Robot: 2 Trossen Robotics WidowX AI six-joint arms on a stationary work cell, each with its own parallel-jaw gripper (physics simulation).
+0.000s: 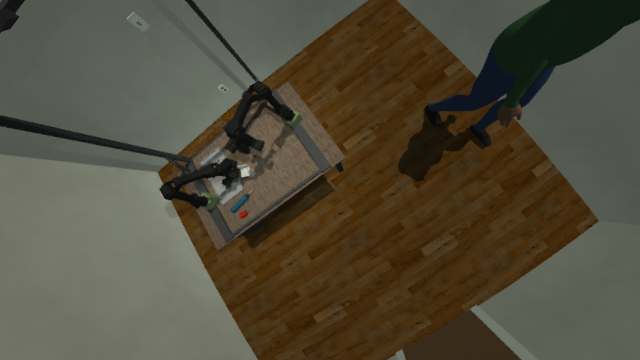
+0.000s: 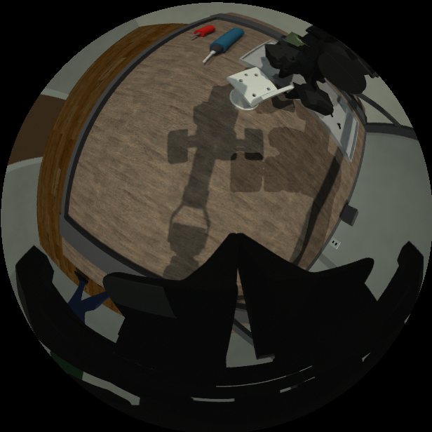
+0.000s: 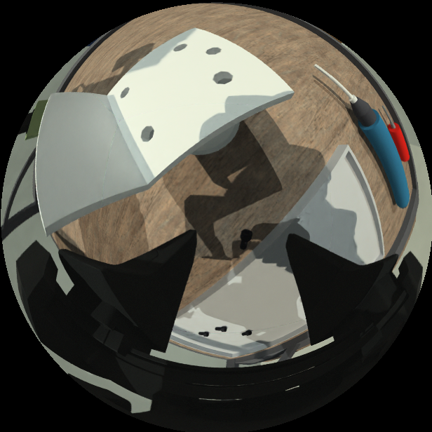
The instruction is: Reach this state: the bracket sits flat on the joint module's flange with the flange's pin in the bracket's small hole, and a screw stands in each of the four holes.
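Places are measured from the left arm's base along level axes (x ahead, y right, z down), in centimetres.
Where they show: left gripper, fingertip midpoint: (image 1: 254,144); left arm's base at its link origin: (image 1: 289,115); right arm's base at its link origin: (image 1: 204,201).
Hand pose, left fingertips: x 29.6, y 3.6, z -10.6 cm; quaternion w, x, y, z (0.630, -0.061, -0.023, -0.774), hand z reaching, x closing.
Things, the pixels of their top centre, and the offset from my left fingertips. "*": a spot on its surface instead.
- blue screwdriver at a spot on its surface: (image 1: 240,203) * dx +43.3, dy -6.4, dz +16.3 cm
- small red tool at its top centre: (image 1: 244,213) dx +47.2, dy -13.1, dz +16.6 cm
The white bracket (image 1: 245,171) (image 2: 252,85) (image 3: 175,107) lies over the round grey joint module (image 2: 239,100) (image 3: 220,137); its plate shows several open holes, and the pin and seating are hidden. A black screw (image 3: 245,239) shows in the gap between the right fingers, near the tray's edge, with neither finger touching it. Three more screws (image 3: 221,329) lie in the tray. My right gripper (image 1: 230,177) (image 3: 243,238) is open, beside the bracket. My left gripper (image 1: 245,144) (image 2: 235,239) is shut and empty, above the table and apart from the bracket.
The grey tray (image 2: 354,142) (image 3: 367,192) lies beneath and beside the right arm. A blue screwdriver (image 1: 240,203) (image 2: 227,40) (image 3: 387,160) and a small red tool (image 1: 243,214) (image 2: 205,31) (image 3: 398,142) lie near the table's edge. A person (image 1: 520,65) stands on the floor beyond the table.
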